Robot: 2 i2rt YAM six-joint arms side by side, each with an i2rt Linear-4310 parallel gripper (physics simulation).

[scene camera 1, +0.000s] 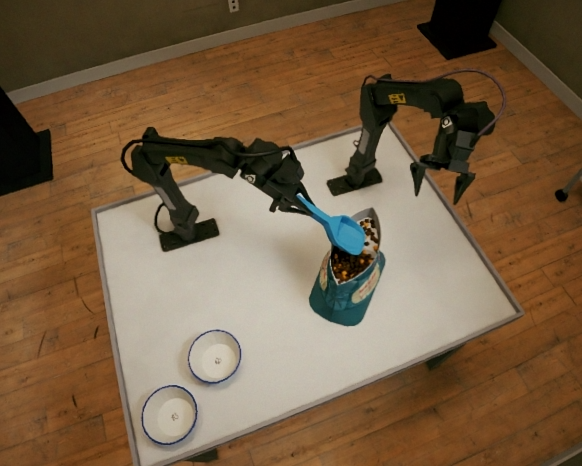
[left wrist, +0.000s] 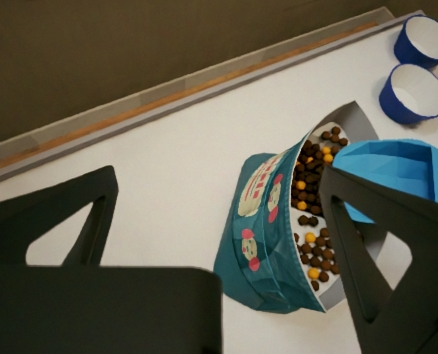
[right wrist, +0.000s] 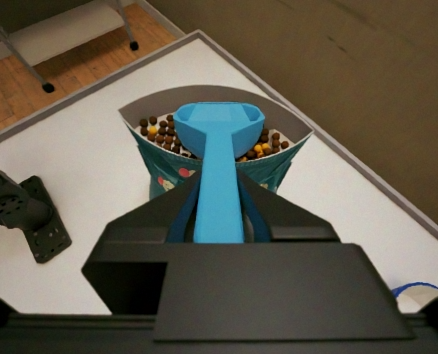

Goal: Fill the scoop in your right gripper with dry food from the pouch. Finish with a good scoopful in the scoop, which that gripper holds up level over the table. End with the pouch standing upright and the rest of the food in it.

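Note:
My right gripper [scene camera 1: 306, 207] [right wrist: 218, 177] is shut on the handle of a blue scoop [scene camera 1: 346, 234] [left wrist: 395, 167] [right wrist: 220, 127]. The scoop's bowl is empty, tilts downward and is over the open mouth of the pouch. The teal pouch [scene camera 1: 345, 300] [left wrist: 267, 220] [right wrist: 172, 175] stands upright on the table, wide open, with brown and yellow dry food [scene camera 1: 350, 264] [left wrist: 307, 187] [right wrist: 162, 134] inside. My left gripper [scene camera 1: 439, 187] [left wrist: 218, 177] is open and empty, raised off to the right of the pouch in scene camera 1.
Two white bowls with blue rims, one nearer the pouch [scene camera 1: 215, 356] [left wrist: 412, 95] and one at the table's corner [scene camera 1: 170, 415] [left wrist: 424, 40], stand at the lower left in scene camera 1. The white table [scene camera 1: 260, 310] has a grey edge. The arm bases stand along its far side.

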